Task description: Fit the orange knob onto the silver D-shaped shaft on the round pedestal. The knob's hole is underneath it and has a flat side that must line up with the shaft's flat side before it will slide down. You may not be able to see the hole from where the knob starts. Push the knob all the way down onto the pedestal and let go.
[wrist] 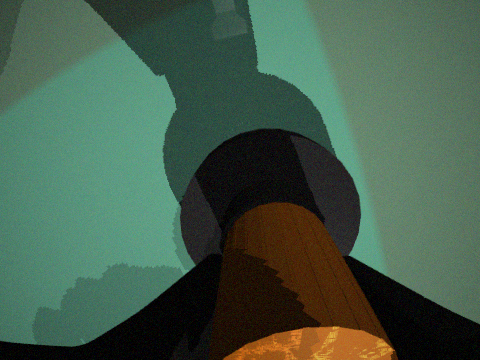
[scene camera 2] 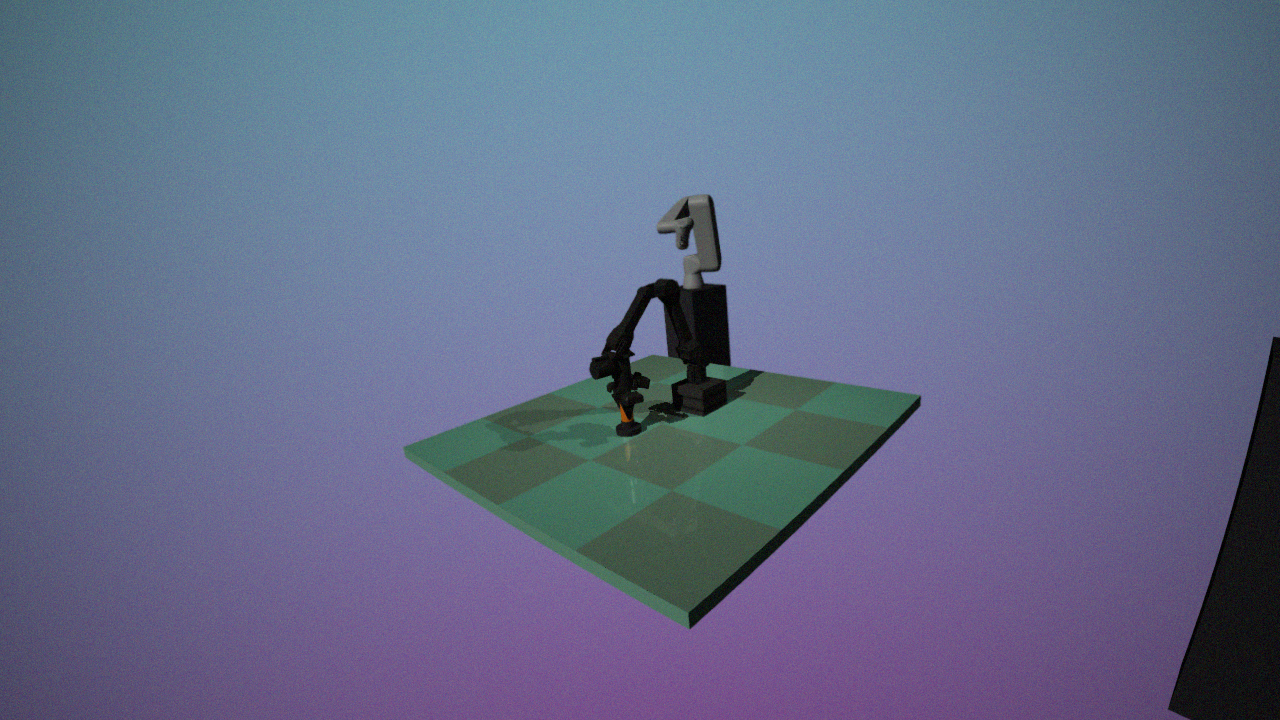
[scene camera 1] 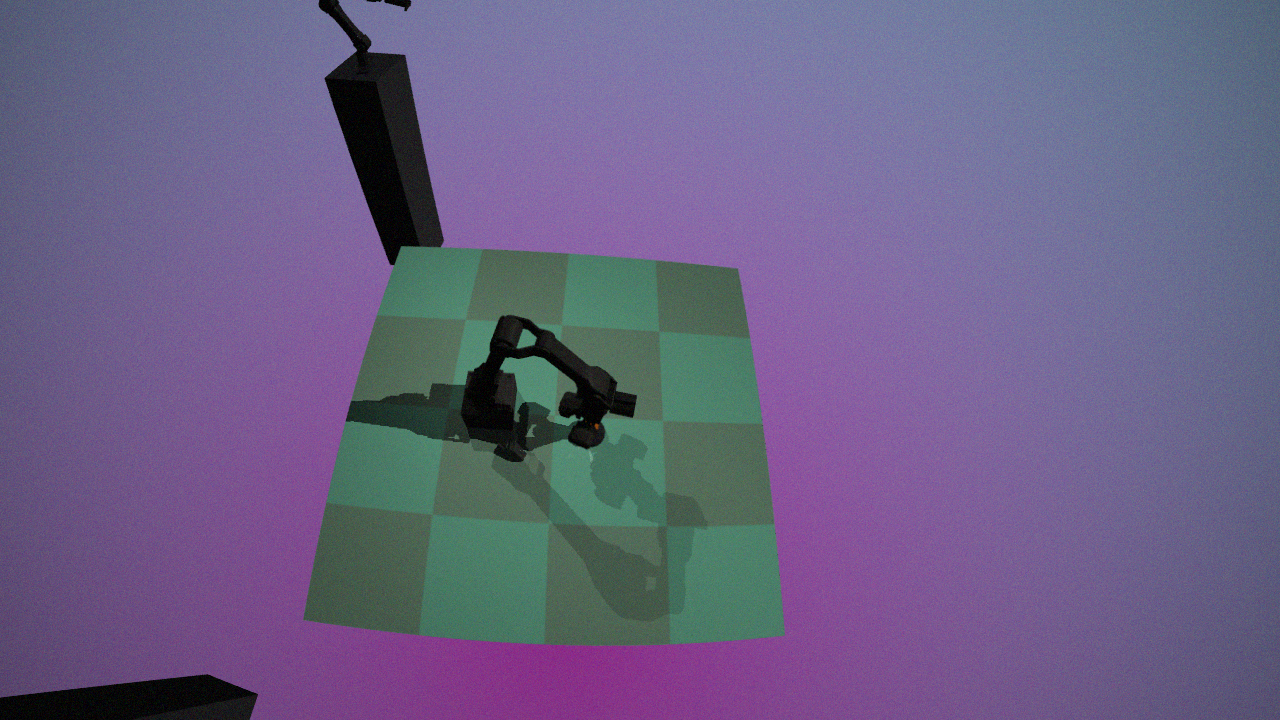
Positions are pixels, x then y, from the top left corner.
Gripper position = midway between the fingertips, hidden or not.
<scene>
My gripper [scene camera 1: 591,426] carries an orange knob.
</scene>
